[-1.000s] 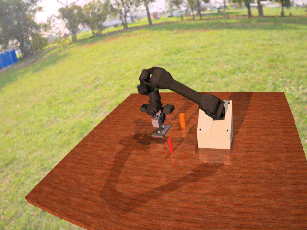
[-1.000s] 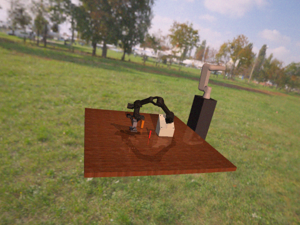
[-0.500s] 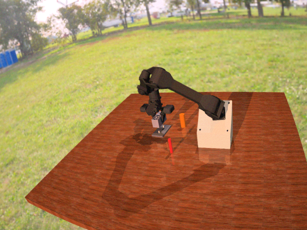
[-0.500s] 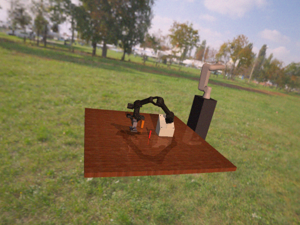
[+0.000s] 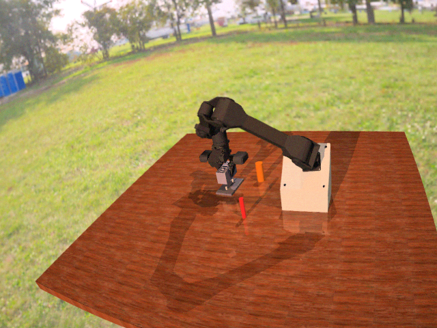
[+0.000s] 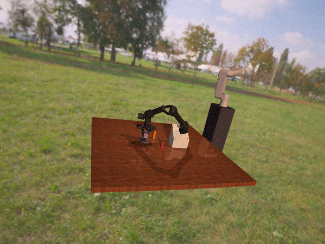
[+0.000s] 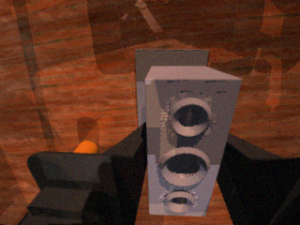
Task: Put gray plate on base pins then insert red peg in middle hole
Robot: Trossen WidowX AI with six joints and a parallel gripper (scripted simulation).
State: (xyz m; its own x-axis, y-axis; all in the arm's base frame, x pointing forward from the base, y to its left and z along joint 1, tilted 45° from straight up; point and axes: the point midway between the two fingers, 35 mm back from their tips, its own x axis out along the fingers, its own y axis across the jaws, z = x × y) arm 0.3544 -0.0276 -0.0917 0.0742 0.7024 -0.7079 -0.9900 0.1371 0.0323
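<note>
My gripper tip is 40 mm above the base. Round my gripper tip: gray plate 30 mm above; red peg 120 mm behind, 190 mm to the left, 10 mm below; orange cylinder 120 mm behind, 60 mm to the right, 10 mm below.
</note>
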